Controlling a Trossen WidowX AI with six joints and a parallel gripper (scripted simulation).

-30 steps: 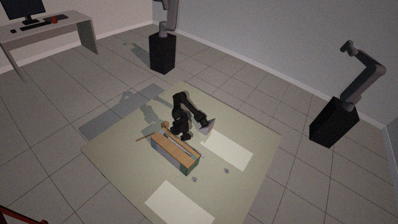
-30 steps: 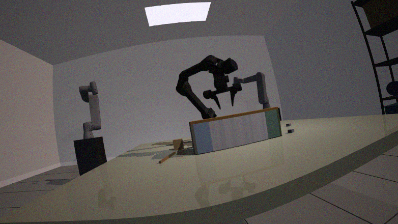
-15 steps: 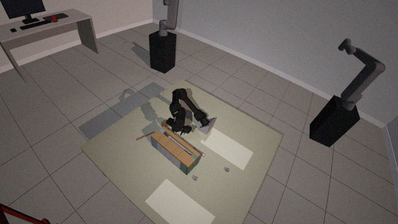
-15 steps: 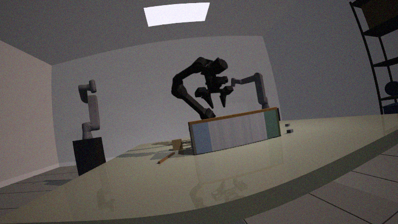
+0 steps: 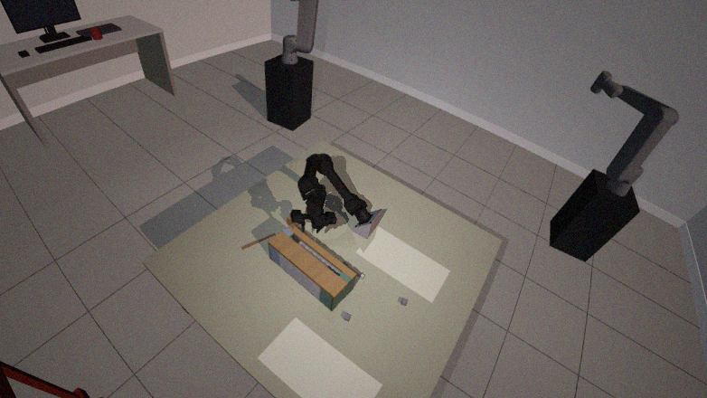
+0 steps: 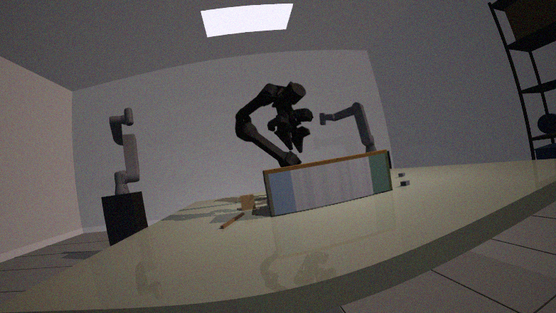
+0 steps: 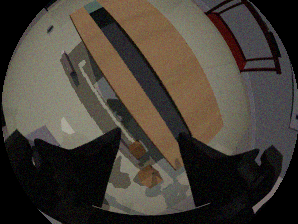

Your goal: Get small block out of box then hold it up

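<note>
Now: gripper tip 16 cm above the brown block, 8 cm to the left of it and 7 cm past it. Round my gripper tip: long box (11 cm below, 6 cm to the left, 4 cm ahead); thin wooden stick (25 cm to the right, 17 cm below, 7 cm ahead).
</note>
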